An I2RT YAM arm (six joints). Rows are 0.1 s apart.
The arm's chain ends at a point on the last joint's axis. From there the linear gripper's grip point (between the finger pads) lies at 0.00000 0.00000 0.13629 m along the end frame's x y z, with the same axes.
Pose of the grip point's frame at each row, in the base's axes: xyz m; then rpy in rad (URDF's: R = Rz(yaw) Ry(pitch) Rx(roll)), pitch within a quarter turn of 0, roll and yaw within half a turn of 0:
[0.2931 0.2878 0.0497 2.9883 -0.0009 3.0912]
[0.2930 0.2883 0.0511 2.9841 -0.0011 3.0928]
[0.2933 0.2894 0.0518 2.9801 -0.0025 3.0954]
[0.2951 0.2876 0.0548 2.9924 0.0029 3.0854]
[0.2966 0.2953 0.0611 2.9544 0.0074 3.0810]
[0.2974 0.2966 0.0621 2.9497 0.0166 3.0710]
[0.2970 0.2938 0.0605 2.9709 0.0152 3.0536]
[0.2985 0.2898 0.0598 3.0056 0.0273 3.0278]
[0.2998 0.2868 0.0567 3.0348 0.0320 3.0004]
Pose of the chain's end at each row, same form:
[0.2922 0.2670 0.1844 2.9883 -0.0009 3.0912]
[0.2921 0.2669 0.1857 2.9841 -0.0011 3.0928]
[0.2926 0.2675 0.1863 2.9801 -0.0025 3.0954]
[0.2936 0.2674 0.1896 2.9924 0.0029 3.0854]
[0.2941 0.2700 0.1950 2.9544 0.0074 3.0810]
[0.2934 0.2708 0.1959 2.9497 0.0166 3.0710]
[0.2929 0.2709 0.1948 2.9709 0.0152 3.0536]
[0.2927 0.2719 0.1948 3.0056 0.0273 3.0278]
[0.2935 0.2730 0.1921 3.0348 0.0320 3.0004]

